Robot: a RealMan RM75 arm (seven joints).
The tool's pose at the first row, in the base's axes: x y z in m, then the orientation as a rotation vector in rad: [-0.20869 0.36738 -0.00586 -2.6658 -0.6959 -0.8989]
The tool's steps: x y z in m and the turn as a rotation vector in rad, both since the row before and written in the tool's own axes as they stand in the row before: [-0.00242 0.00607 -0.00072 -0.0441 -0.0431 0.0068]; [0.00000 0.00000 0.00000 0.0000 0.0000 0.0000]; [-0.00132 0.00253 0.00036 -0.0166 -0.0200 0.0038]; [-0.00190 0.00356 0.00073 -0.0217 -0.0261 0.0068]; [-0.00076 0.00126 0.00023 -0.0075 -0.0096 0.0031]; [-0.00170 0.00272 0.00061 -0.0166 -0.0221 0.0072]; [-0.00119 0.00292 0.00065 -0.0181 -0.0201 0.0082]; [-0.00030 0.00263 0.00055 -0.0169 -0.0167 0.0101]
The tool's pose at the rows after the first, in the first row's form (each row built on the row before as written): [-0.20764 0.36104 -0.00725 -2.7321 -0.6839 -0.8672]; [-0.20764 0.36104 -0.00725 -2.7321 -0.6839 -0.8672]; [-0.20719 0.35845 -0.00843 -2.7594 -0.6781 -0.8496]; [-0.20655 0.35482 -0.01023 -2.7951 -0.6676 -0.8258]; [-0.20643 0.35348 -0.01086 -2.8078 -0.6629 -0.8165]; [-0.20620 0.35057 -0.01233 -2.8363 -0.6519 -0.7945]; [-0.20553 0.34765 -0.01351 -2.8649 -0.6386 -0.7755]; [-0.20440 0.34527 -0.01412 -2.8905 -0.6221 -0.7600]
